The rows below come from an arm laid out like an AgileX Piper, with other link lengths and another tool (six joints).
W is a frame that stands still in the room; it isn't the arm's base.
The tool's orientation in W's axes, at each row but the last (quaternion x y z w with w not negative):
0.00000 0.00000 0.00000 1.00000
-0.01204 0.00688 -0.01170 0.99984
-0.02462 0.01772 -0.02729 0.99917
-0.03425 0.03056 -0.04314 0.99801
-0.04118 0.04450 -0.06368 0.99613
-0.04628 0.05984 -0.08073 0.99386
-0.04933 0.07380 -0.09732 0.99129
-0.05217 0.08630 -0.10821 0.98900
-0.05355 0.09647 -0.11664 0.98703
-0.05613 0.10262 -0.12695 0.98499
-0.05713 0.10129 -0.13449 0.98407
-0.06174 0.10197 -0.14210 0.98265
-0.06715 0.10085 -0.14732 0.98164
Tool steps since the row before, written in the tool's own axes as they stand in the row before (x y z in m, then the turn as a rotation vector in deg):
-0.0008 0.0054 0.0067 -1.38 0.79 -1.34
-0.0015 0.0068 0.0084 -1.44 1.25 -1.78
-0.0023 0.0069 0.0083 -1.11 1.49 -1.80
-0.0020 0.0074 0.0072 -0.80 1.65 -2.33
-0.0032 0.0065 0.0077 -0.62 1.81 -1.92
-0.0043 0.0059 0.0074 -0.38 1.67 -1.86
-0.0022 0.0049 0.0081 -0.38 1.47 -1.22
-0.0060 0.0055 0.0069 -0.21 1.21 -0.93
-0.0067 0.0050 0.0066 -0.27 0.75 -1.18
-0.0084 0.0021 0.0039 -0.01 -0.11 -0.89
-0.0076 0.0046 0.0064 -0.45 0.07 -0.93
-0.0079 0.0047 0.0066 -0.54 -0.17 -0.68
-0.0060 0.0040 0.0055 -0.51 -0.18 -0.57
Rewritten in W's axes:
-0.0008 0.0054 0.0067 -1.38 0.79 -1.34
-0.0012 0.0070 0.0083 -1.44 1.24 -1.79
-0.0016 0.0074 0.0080 -1.09 1.46 -1.83
-0.0009 0.0080 0.0068 -0.81 1.56 -2.39
-0.0016 0.0074 0.0073 -0.57 1.72 -2.01
-0.0024 0.0071 0.0072 -0.35 1.55 -1.97
0.0000 0.0059 0.0077 -0.29 1.41 -1.31
-0.0034 0.0073 0.0070 -0.12 1.14 -1.03
-0.0040 0.0070 0.0070 -0.33 0.69 -1.20
-0.0066 0.0045 0.0051 -0.23 -0.18 -0.85
-0.0046 0.0070 0.0070 -0.61 0.11 -0.83
-0.0047 0.0074 0.0072 -0.70 -0.07 -0.54
-0.0033 0.0062 0.0058 -0.65 -0.07 -0.43

